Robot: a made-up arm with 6 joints. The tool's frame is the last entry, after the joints. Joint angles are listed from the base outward.
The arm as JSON. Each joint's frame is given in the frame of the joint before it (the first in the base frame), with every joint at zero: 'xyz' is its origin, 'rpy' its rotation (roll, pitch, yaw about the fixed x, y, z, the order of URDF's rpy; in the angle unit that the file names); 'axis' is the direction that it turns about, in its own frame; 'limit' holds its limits. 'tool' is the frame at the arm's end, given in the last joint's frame.
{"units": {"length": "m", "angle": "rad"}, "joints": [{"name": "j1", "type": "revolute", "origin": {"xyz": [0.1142, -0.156, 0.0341], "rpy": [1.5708, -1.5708, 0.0]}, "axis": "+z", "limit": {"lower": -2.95, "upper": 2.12}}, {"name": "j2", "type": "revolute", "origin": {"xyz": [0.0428, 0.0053, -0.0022], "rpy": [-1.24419, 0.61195, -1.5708]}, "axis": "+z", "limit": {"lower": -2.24, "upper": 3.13}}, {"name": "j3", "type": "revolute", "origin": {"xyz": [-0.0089, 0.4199, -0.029], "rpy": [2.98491, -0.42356, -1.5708]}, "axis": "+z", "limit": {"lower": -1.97, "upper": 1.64}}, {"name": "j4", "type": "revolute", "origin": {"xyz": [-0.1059, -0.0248, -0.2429], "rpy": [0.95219, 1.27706, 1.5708]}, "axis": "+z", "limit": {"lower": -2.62, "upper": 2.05}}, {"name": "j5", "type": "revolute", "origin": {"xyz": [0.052, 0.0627, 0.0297], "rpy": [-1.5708, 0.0, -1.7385]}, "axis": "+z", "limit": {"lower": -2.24, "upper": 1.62}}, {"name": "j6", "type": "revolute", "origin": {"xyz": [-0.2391, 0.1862, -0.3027], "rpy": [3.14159, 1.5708, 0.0]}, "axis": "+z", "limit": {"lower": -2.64, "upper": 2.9}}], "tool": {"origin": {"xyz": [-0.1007, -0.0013, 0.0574], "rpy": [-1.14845, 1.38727, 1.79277]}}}
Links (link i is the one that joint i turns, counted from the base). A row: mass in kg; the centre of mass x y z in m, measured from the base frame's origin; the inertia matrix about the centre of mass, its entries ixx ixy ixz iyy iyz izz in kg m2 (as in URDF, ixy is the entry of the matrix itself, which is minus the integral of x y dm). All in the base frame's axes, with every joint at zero. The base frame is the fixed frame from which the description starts. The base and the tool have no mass.
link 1: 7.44; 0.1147 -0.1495 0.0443; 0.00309 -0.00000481 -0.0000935 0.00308 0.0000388 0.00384
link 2: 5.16; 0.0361 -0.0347 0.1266; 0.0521 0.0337 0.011 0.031 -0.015 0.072
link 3: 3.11; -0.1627 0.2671 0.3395; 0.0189 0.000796 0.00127 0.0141 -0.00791 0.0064
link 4: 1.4; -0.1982 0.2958 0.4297; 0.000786 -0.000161 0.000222 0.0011 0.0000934 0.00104
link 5: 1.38; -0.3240 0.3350 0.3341; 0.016 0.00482 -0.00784 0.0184 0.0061 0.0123
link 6: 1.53; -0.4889 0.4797 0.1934; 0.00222 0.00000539 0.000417 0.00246 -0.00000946 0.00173
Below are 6 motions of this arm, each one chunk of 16 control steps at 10 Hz.
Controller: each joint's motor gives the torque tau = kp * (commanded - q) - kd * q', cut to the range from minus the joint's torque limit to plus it. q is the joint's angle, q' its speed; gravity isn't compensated. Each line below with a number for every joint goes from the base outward.
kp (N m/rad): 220 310 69 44 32 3.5
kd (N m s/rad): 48 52 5.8 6.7 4.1 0.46
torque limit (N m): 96 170 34 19 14 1.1
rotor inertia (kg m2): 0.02 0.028 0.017 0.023 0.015 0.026
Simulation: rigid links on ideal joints. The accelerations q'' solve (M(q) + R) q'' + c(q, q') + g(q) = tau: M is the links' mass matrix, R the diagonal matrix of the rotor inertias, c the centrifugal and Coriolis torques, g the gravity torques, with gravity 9.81 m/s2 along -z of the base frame. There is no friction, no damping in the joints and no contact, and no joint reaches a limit. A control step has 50 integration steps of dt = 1/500 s. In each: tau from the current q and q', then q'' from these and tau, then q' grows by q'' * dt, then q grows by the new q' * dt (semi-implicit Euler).
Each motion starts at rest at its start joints. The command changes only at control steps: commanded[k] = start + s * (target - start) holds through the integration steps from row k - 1 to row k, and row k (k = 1, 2, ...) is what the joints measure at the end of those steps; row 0 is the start. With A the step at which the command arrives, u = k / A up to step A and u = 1 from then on. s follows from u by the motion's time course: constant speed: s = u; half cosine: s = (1 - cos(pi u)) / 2; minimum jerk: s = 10 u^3 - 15 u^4 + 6 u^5; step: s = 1 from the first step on.
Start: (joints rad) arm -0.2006 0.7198 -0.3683 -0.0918 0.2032 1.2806
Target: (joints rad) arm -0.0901 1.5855 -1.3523 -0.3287 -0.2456 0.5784
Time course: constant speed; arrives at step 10
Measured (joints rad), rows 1 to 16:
1: -0.1633 0.7467 -0.4039 -0.0614 0.1563 1.2628
2: -0.0946 0.8135 -0.4690 -0.0072 0.1013 1.2820
3: -0.0253 0.9024 -0.5602 0.0224 0.0589 1.3123
4: 0.0290 1.0001 -0.6655 0.0188 0.0272 1.3088
5: 0.0633 1.0984 -0.7730 -0.0060 -0.0038 1.2578
6: 0.0798 1.1923 -0.8751 -0.0386 -0.0418 1.1737
7: 0.0841 1.2808 -0.9696 -0.0708 -0.0896 1.0801
8: 0.0826 1.3655 -1.0581 -0.0991 -0.1452 0.9907
9: 0.0790 1.4486 -1.1439 -0.1238 -0.2050 0.9104
10: 0.0747 1.5317 -1.2302 -0.1470 -0.2652 0.8377
11: 0.0662 1.5893 -1.2823 -0.1650 -0.2665 0.7943
12: 0.0557 1.6178 -1.3025 -0.1768 -0.2622 0.7681
13: 0.0475 1.6285 -1.2972 -0.1798 -0.2724 0.7539
14: 0.0427 1.6304 -1.2808 -0.1766 -0.2928 0.7543
15: 0.0408 1.6290 -1.2659 -0.1717 -0.3128 0.7642
16: 0.0404 1.6272 -1.2584 -0.1683 -0.3251 0.7744

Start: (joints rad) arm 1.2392 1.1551 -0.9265 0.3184 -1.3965 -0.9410
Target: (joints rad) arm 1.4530 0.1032 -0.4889 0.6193 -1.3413 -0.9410
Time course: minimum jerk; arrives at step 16
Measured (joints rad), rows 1 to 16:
1: 1.2707 1.1493 -0.8892 0.3276 -1.3829 -0.9174
2: 1.3161 1.1355 -0.8485 0.3385 -1.3811 -0.9128
3: 1.3485 1.1136 -0.8301 0.3471 -1.3755 -0.9230
4: 1.3695 1.0805 -0.8220 0.3541 -1.3611 -0.9317
5: 1.3858 1.0315 -0.8092 0.3636 -1.3427 -0.9350
6: 1.4026 0.9641 -0.7853 0.3787 -1.3251 -0.9340
7: 1.4217 0.8791 -0.7514 0.4001 -1.3103 -0.9304
8: 1.4432 0.7812 -0.7125 0.4260 -1.2975 -0.9259
9: 1.4661 0.6767 -0.6738 0.4538 -1.2851 -0.9229
10: 1.4889 0.5724 -0.6389 0.4808 -1.2727 -0.9229
11: 1.5099 0.4749 -0.6098 0.5052 -1.2609 -0.9257
12: 1.5279 0.3896 -0.5874 0.5258 -1.2506 -0.9302
13: 1.5420 0.3206 -0.5721 0.5419 -1.2427 -0.9347
14: 1.5522 0.2704 -0.5642 0.5531 -1.2371 -0.9381
15: 1.5588 0.2390 -0.5634 0.5590 -1.2325 -0.9402
16: 1.5631 0.2239 -0.5687 0.5601 -1.2272 -0.9412

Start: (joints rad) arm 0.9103 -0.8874 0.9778 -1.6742 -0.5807 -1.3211
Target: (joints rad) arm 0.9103 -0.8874 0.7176 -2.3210 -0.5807 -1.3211
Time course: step
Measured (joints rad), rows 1 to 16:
1: 0.8949 -0.8721 0.7934 -1.9354 -0.6810 -1.2933
2: 0.9080 -0.8380 0.6939 -2.0921 -0.6751 -1.2842
3: 0.9293 -0.8089 0.6621 -2.1796 -0.6559 -1.2982
4: 0.9457 -0.7920 0.6568 -2.2283 -0.6434 -1.3068
5: 0.9552 -0.7847 0.6595 -2.2551 -0.6397 -1.3035
6: 0.9594 -0.7830 0.6633 -2.2699 -0.6411 -1.2939
7: 0.9606 -0.7837 0.6663 -2.2781 -0.6444 -1.2841
8: 0.9604 -0.7850 0.6681 -2.2825 -0.6474 -1.2772
9: 0.9598 -0.7861 0.6689 -2.2848 -0.6496 -1.2734
10: 0.9593 -0.7869 0.6691 -2.2860 -0.6510 -1.2720
11: 0.9589 -0.7872 0.6691 -2.2865 -0.6518 -1.2718
12: 0.9587 -0.7873 0.6689 -2.2866 -0.6521 -1.2721
13: 0.9586 -0.7873 0.6688 -2.2866 -0.6523 -1.2725
14: 0.9586 -0.7872 0.6687 -2.2866 -0.6523 -1.2728
15: 0.9587 -0.7872 0.6686 -2.2866 -0.6523 -1.2730
16: 0.9587 -0.7871 0.6686 -2.2866 -0.6523 -1.2731

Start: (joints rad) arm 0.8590 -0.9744 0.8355 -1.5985 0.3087 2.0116
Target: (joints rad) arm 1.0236 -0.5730 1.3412 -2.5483 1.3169 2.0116
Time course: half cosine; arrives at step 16
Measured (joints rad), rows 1 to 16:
1: 0.8539 -0.9524 0.8360 -1.5757 0.3074 2.0113
2: 0.8565 -0.9231 0.8246 -1.5384 0.3342 2.0494
3: 0.8663 -0.8921 0.8248 -1.5271 0.3896 2.1099
4: 0.8819 -0.8602 0.8421 -1.5518 0.4647 2.1567
5: 0.9015 -0.8273 0.8745 -1.6088 0.5531 2.1769
6: 0.9238 -0.7927 0.9177 -1.6906 0.6511 2.1755
7: 0.9483 -0.7556 0.9673 -1.7900 0.7570 2.1614
8: 0.9751 -0.7160 1.0199 -1.9007 0.8689 2.1414
9: 1.0039 -0.6738 1.0729 -2.0167 0.9838 2.1188
10: 1.0342 -0.6303 1.1250 -2.1318 1.0967 2.0948
11: 1.0648 -0.5872 1.1748 -2.2403 1.2019 2.0698
12: 1.0941 -0.5469 1.2210 -2.3375 1.2941 2.0449
13: 1.1204 -0.5115 1.2613 -2.4200 1.3694 2.0215
14: 1.1425 -0.4826 1.2937 -2.4859 1.4259 2.0012
15: 1.1598 -0.4612 1.3165 -2.5341 1.4632 1.9852
16: 1.1721 -0.4477 1.3287 -2.5639 1.4820 1.9739

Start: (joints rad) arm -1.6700 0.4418 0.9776 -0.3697 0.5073 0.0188
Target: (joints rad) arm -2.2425 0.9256 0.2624 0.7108 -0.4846 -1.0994
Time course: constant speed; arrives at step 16
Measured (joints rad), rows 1 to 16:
1: -1.7120 0.4336 0.9914 -0.3126 0.4742 -0.0301
2: -1.7753 0.4183 1.0280 -0.2569 0.3670 -0.0911
3: -1.8409 0.4088 1.0525 -0.2042 0.2336 -0.1012
4: -1.9010 0.4118 1.0483 -0.1409 0.1147 -0.0955
5: -1.9522 0.4290 1.0131 -0.0661 0.0253 -0.1160
6: -1.9958 0.4584 0.9544 0.0117 -0.0362 -0.1751
7: -2.0349 0.4959 0.8842 0.0862 -0.0801 -0.2632
8: -2.0724 0.5372 0.8131 0.1576 -0.1180 -0.3643
9: -2.1100 0.5788 0.7476 0.2289 -0.1587 -0.4648
10: -2.1484 0.6186 0.6895 0.3018 -0.2064 -0.5574
11: -2.1878 0.6561 0.6378 0.3766 -0.2618 -0.6406
12: -2.2278 0.6915 0.5897 0.4525 -0.3227 -0.7169
13: -2.2684 0.7256 0.5430 0.5282 -0.3867 -0.7898
14: -2.3092 0.7591 0.4960 0.6027 -0.4515 -0.8621
15: -2.3499 0.7924 0.4481 0.6755 -0.5159 -0.9355
16: -2.3906 0.8257 0.3993 0.7466 -0.5797 -1.0102

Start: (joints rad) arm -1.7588 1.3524 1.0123 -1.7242 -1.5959 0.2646
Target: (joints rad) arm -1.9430 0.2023 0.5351 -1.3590 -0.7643 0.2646
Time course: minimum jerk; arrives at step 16
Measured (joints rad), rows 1 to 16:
1: -1.7873 1.3626 1.0642 -1.7098 -1.6322 0.2582
2: -1.8278 1.3577 1.1118 -1.6945 -1.6288 0.2295
3: -1.8636 1.3333 1.1253 -1.6882 -1.5911 0.1956
4: -1.8932 1.2895 1.1094 -1.6825 -1.5404 0.1731
5: -1.9178 1.2241 1.0735 -1.6712 -1.4810 0.1653
6: -1.9402 1.1351 1.0264 -1.6525 -1.4098 0.1674
7: -1.9631 1.0235 0.9748 -1.6278 -1.3242 0.1729
8: -1.9883 0.8933 0.9238 -1.6002 -1.2255 0.1781
9: -2.0166 0.7512 0.8765 -1.5729 -1.1193 0.1821
10: -2.0472 0.6057 0.8353 -1.5483 -1.0141 0.1862
11: -2.0776 0.4659 0.8017 -1.5281 -0.9192 0.1922
12: -2.1048 0.3405 0.7761 -1.5123 -0.8424 0.2012
13: -2.1259 0.2367 0.7578 -1.4999 -0.7875 0.2130
14: -2.1397 0.1589 0.7456 -1.4901 -0.7541 0.2258
15: -2.1464 0.1081 0.7370 -1.4825 -0.7377 0.2363
16: -2.1474 0.0810 0.7288 -1.4768 -0.7313 0.2421

